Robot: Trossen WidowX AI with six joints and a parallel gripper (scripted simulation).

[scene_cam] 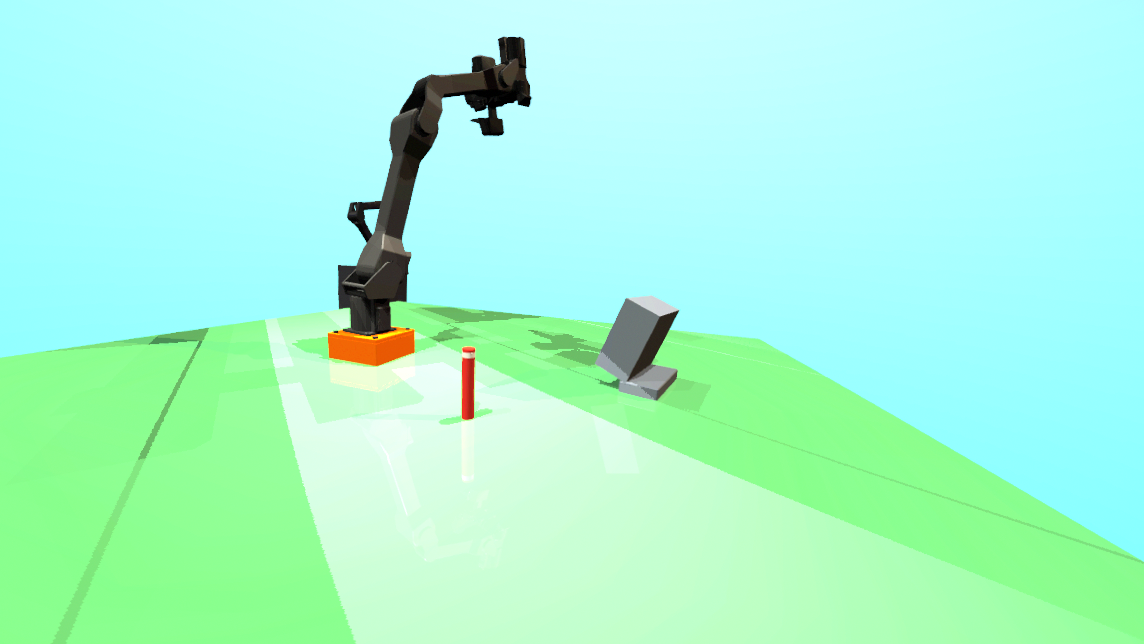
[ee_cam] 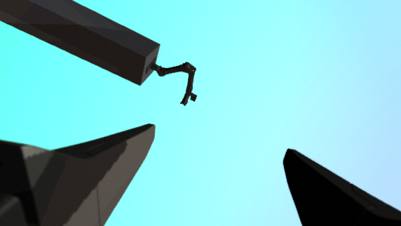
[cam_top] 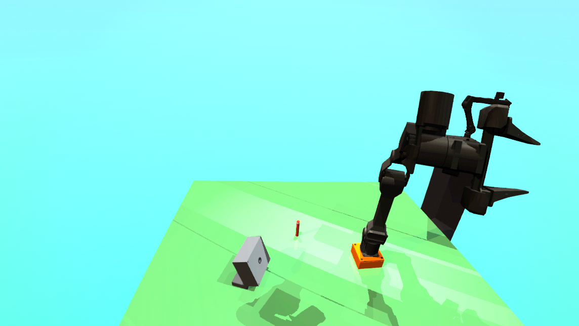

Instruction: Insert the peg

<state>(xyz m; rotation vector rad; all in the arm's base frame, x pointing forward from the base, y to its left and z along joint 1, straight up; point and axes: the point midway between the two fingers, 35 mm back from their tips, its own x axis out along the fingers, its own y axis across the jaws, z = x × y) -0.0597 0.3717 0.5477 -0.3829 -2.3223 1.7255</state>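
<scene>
The red peg lies 54 cm below my gripper tip, 50 cm to the right of it and 38 cm ahead of it. From my gripper tip the other things lie so: grey foot (59 cm below, 56 cm ahead, 27 cm to the right); then grey sloped panel (53 cm ahead, 52 cm below, 26 cm to the right).
</scene>
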